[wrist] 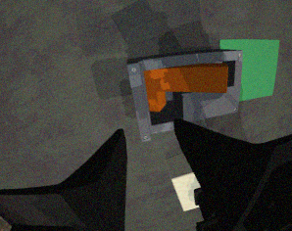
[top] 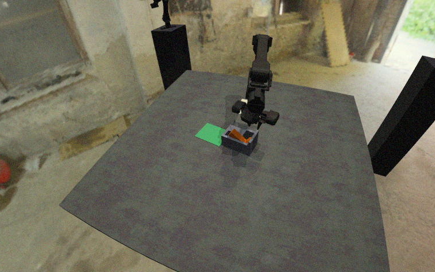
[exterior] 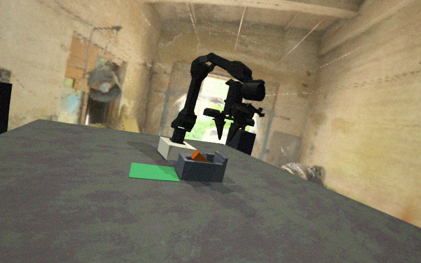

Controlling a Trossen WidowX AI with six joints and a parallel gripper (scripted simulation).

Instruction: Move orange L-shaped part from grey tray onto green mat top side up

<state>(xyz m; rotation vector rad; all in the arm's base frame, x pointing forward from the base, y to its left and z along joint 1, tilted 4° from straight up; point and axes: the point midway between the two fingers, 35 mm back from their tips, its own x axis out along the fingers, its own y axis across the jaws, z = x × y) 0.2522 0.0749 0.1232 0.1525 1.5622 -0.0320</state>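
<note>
Right now my gripper tip is 100 mm above the orange L-shaped part, 40 mm to the left of it and 10 mm past it. The rest, counted from my gripper tip: green mat (220 mm to the right, 160 mm below, 30 mm behind).
</note>
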